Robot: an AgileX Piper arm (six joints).
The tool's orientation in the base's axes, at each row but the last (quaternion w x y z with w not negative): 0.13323 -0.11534 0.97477 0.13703; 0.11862 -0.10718 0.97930 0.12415; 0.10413 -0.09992 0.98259 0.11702; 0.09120 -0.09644 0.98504 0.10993; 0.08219 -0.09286 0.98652 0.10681; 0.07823 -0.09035 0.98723 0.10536; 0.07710 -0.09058 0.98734 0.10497; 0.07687 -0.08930 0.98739 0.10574
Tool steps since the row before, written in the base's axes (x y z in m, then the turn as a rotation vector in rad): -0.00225 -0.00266 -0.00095 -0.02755 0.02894 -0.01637; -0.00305 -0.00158 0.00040 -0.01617 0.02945 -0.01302; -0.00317 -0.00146 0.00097 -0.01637 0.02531 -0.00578; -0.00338 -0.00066 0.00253 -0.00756 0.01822 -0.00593; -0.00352 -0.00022 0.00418 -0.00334 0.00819 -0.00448; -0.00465 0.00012 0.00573 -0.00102 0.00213 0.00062; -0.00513 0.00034 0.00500 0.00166 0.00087 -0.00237; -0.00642 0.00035 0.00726 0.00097 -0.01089 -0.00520
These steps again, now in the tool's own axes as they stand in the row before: 0.00289 -0.00213 -0.00043 0.02516 0.03041 0.01751; 0.00308 -0.00068 -0.00143 0.01340 0.02890 0.01684; 0.00307 -0.00049 -0.00186 0.01265 0.02652 0.00888; 0.00286 0.00058 -0.00312 0.00539 0.01785 0.00876; 0.00269 0.00131 -0.00458 0.00270 0.00766 0.00569; 0.00350 0.00213 -0.00614 0.00054 0.00237 -0.00026; 0.00407 0.00229 -0.00544 -0.00135 0.00005 0.00270; 0.00495 0.00299 -0.00779 0.00169 -0.01167 0.00273
